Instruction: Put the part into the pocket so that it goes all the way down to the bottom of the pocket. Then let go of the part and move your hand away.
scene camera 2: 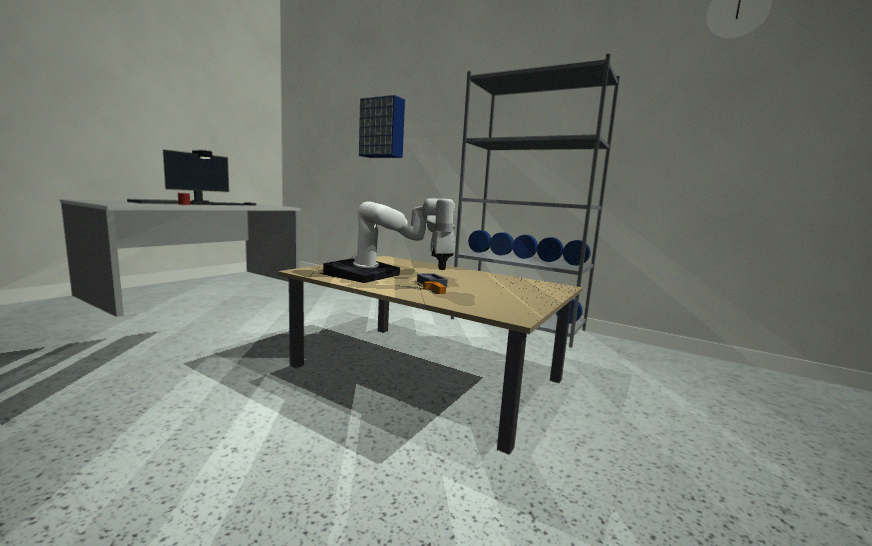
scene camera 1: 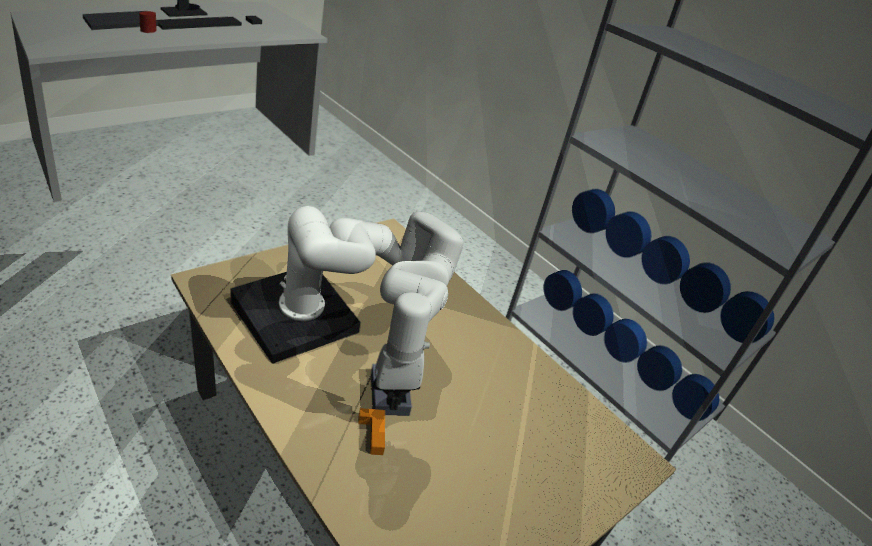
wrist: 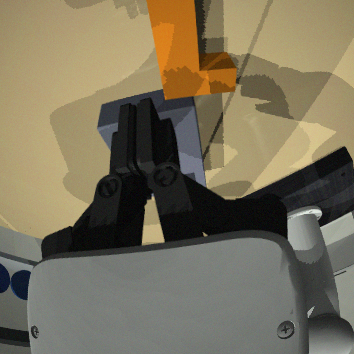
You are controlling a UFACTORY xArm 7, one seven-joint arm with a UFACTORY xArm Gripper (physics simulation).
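The orange L-shaped part lies on the table, outside the pocket and close against one end of the blue-grey pocket block. Whether the two touch is unclear. The part's short arm is at the end nearer the block. My gripper is shut and empty, fingers pointing down above the block. In the wrist view the fingers hide much of the pocket. The gripper and arm cover part of the block in scene camera 1.
The arm stands on a black base plate at one end of the wooden table. A shelf rack with blue discs stands beyond the table. A grey desk stands farther back.
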